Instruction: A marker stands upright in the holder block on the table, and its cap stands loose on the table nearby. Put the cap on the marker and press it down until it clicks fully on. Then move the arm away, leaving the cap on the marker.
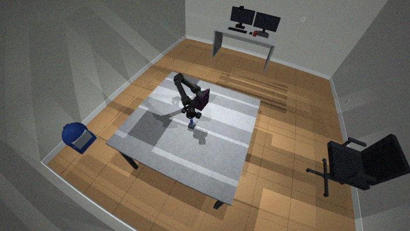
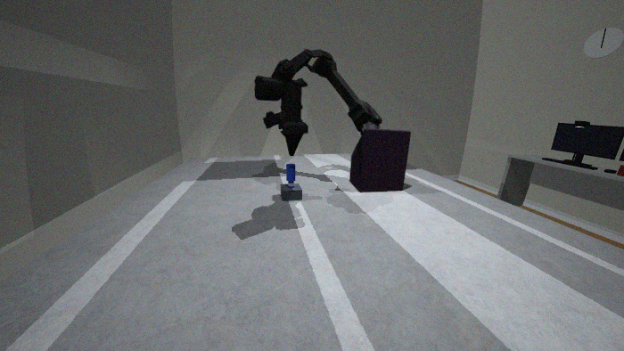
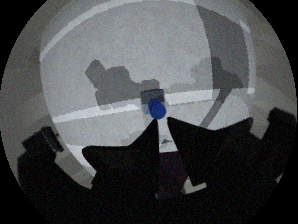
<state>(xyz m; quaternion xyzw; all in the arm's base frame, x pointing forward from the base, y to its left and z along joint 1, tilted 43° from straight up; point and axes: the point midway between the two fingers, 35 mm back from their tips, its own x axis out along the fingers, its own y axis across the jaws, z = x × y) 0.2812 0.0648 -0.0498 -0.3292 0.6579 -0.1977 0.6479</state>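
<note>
The blue cap is 5 cm below my gripper tip. Round my gripper tip: dark holder block: 12 cm below.
</note>
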